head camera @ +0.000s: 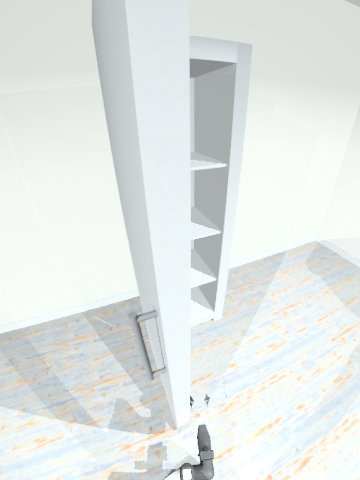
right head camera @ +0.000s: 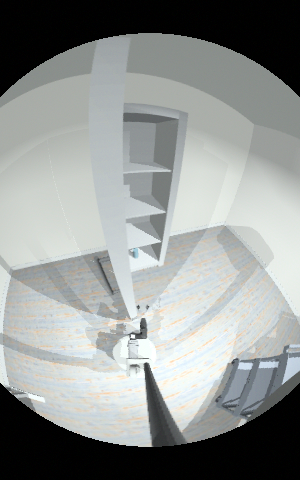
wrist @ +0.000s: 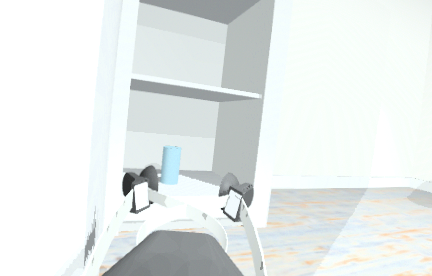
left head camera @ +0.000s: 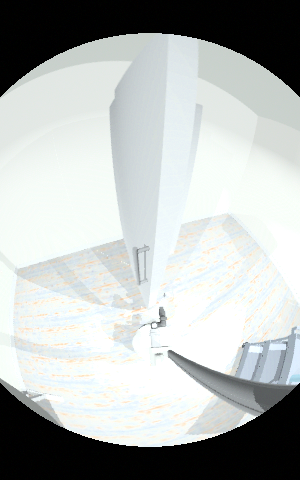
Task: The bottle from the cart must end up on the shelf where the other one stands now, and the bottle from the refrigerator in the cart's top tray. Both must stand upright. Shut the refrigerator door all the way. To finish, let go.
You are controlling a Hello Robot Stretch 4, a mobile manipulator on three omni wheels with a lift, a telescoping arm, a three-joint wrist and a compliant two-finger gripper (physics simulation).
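Places are measured from the robot's base along level axes (x ahead, y left, z up), in metres.
Pixels of known places: gripper, fingertip midpoint: [head camera: 198,394] [right head camera: 142,304] [wrist: 189,184] [left head camera: 159,292].
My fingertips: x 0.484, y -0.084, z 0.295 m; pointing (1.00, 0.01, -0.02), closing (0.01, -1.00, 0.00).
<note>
Behind a point stands the place of what it marks.
The light blue bottle [right head camera: 135,253] {x 1.211, y 0.003, z 0.195 m} [wrist: 171,166] {x 1.211, y 0.002, z 0.171 m} stands upright on the lowest shelf of the white refrigerator [head camera: 236,150] {x 1.166, y -0.347, z 1.360 m} [right head camera: 174,175] {x 1.163, y -0.337, z 1.247 m} [wrist: 269,125] {x 1.166, y -0.346, z 0.368 m}. The door [head camera: 160,200] {x 0.362, y 0.013, z 1.423 m} [left head camera: 145,150] {x 0.442, y 0.060, z 1.468 m} [right head camera: 106,125] {x 0.367, y -0.001, z 1.558 m} [wrist: 50,125] {x 0.370, y -0.010, z 0.348 m} stands open and hides the bottle in the head view. My gripper [head camera: 199,400] {x 0.484, y -0.084, z 0.295 m} [right head camera: 143,307] {x 0.484, y -0.084, z 0.295 m} [wrist: 189,184] {x 0.484, y -0.084, z 0.295 m} is open and empty, low in front of the refrigerator, just right of the door's free edge. In the wrist view the bottle appears beyond the fingers, nearer the left one. The cart [left head camera: 288,360] [right head camera: 286,375] is at the lower right; a light blue part [left head camera: 295,378] shows at the picture's edge.
The door's grey bar handle [head camera: 145,345] {x 0.378, y 0.088, z 1.030 m} [left head camera: 139,267] {x 0.526, y 0.091, z 0.754 m} [right head camera: 106,275] {x 0.379, y 0.087, z 1.020 m} is on its outer face, to the left. The robot's dark mast [left head camera: 215,372] {x -0.055, y -0.097, z 1.174 m} [right head camera: 157,410] {x -0.055, y -0.095, z 1.257 m} crosses the lower part of both side head views. Pale walls stand behind the refrigerator.
</note>
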